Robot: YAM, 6 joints.
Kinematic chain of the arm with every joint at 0, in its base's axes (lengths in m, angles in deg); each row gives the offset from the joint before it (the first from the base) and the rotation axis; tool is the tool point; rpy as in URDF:
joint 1: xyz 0 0 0.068 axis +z
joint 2: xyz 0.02 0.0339 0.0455 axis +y
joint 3: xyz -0.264 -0.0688 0 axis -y
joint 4: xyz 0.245 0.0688 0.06 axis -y
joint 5: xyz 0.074 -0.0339 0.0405 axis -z
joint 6: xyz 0.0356 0 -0.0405 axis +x
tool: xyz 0 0 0 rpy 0 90 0
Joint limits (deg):
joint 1: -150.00..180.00
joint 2: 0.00..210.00
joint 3: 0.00..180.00
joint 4: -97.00..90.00
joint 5: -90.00..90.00
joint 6: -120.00..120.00
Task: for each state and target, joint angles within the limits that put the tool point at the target. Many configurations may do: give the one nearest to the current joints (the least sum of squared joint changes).
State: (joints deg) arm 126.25 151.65 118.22 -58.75 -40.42 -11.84
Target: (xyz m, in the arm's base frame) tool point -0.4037 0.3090 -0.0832
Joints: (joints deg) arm 140.06 173.53 130.10 -42.96 -38.70 -11.84
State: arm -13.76 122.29 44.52 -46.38 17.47 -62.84
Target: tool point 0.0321 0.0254 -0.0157
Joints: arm 26.41 151.41 22.66 -36.90 -13.76 -62.84
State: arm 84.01 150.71 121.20 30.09 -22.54 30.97
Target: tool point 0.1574 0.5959 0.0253
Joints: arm 74.15 171.82 133.31 27.75 -18.53 30.97
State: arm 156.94 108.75 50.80 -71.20 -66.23 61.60
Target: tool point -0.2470 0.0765 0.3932
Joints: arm 155.37 80.02 87.64 -64.41 -69.68 61.60
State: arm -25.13 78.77 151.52 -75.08 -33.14 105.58
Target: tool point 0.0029 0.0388 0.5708
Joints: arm -48.44 60.82 139.59 -93.96 -51.63 105.58
